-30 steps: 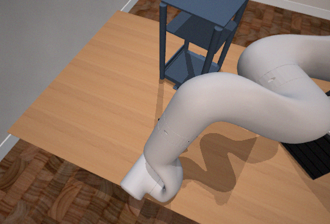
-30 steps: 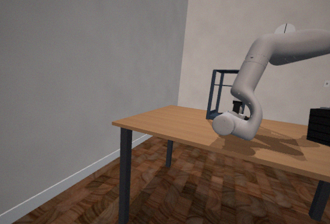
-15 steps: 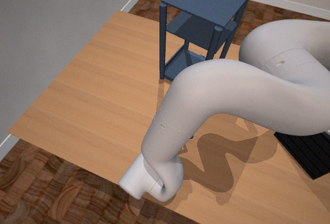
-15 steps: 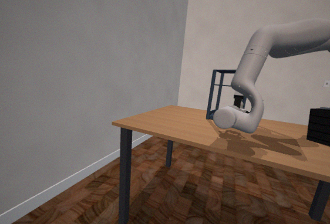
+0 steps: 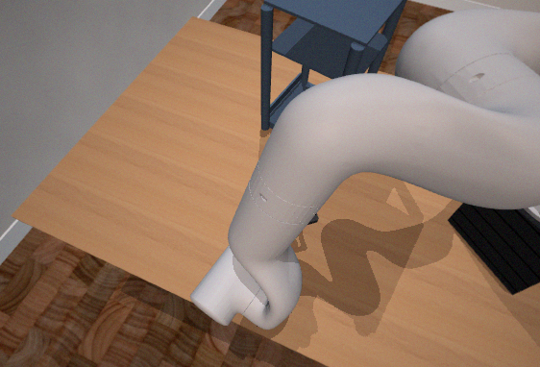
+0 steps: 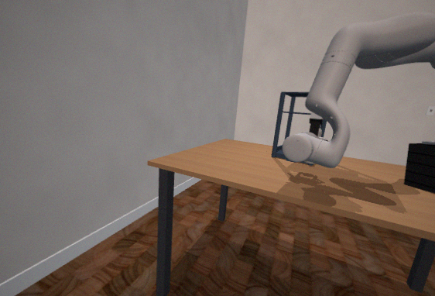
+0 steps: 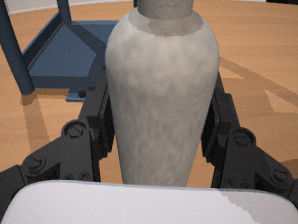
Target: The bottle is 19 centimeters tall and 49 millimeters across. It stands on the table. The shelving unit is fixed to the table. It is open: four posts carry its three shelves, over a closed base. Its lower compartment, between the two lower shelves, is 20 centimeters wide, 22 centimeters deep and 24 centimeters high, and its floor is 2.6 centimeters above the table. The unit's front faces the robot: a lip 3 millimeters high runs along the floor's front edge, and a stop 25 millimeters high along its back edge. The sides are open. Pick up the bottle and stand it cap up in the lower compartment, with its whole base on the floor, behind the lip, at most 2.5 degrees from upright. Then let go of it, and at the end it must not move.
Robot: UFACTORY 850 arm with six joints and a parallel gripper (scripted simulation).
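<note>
Now: the shelving unit 320 mm to the right of my hand and 30 mm above it. Also, from my hand: bottle (20 mm above).
</note>
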